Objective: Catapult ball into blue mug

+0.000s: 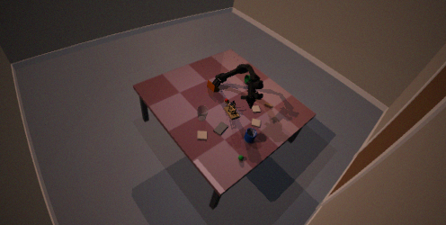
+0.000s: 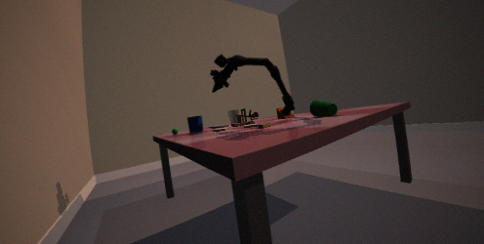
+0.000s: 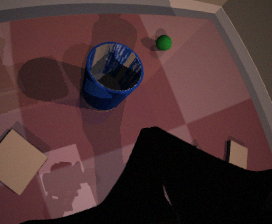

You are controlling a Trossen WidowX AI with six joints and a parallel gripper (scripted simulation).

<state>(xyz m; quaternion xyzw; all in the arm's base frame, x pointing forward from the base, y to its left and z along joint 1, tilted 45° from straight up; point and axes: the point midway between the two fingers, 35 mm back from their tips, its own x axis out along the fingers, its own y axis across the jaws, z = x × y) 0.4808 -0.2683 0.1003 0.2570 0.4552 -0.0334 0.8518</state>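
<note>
The red ball lies 28 cm behind my gripper tip, 6 cm to the left of it and 18 cm below it. From my gripper tip the other things lie so: dark plate 12 cm behind, 17 cm to the right, 23 cm below; then blue mug 11 cm ahead, 7 cm to the right, 21 cm below; then catapult 21 cm behind, 6 cm to the left, 19 cm below.
</note>
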